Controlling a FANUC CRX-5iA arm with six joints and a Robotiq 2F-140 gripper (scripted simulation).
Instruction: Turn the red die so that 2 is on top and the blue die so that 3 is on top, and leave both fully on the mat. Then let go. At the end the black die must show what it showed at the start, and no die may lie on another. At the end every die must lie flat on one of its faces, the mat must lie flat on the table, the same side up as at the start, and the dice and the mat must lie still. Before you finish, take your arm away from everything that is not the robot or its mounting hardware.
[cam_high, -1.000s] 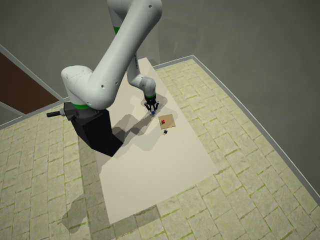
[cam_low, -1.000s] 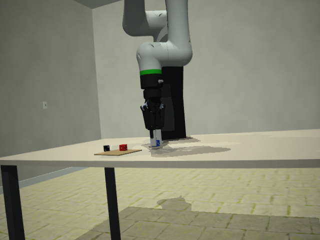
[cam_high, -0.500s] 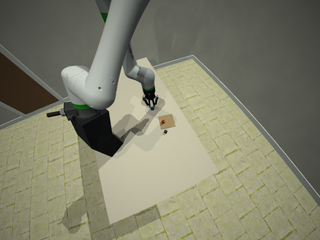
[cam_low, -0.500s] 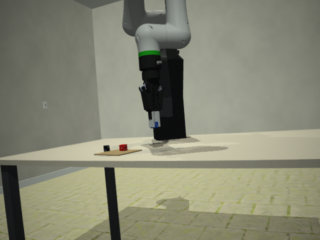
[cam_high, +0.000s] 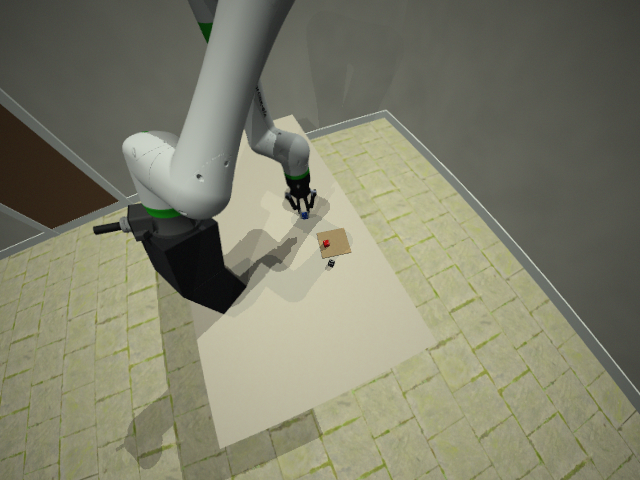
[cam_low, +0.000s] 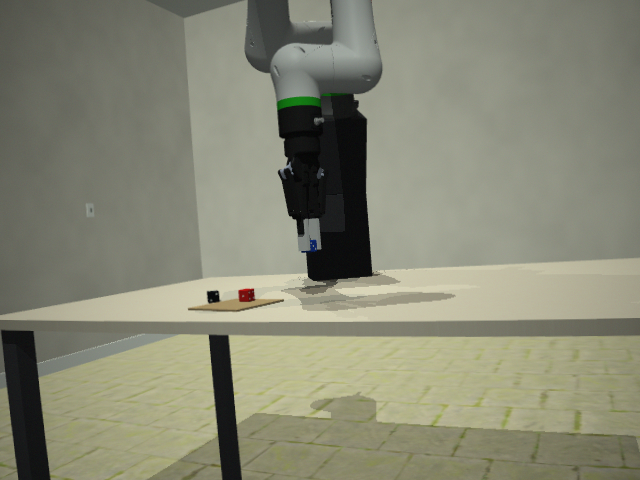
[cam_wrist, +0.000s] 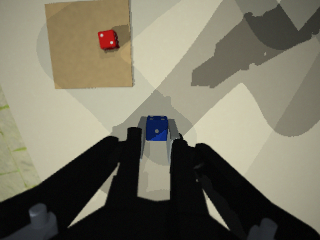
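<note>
My gripper is now 140 mm to the left of the red die, 120 mm above it and 40 mm short of it. Also, from my hand: blue die 20 mm below; black die 240 mm to the right, 120 mm below, 10 mm ahead; brown mat 140 mm to the right, 130 mm below, 80 mm ahead.
</note>
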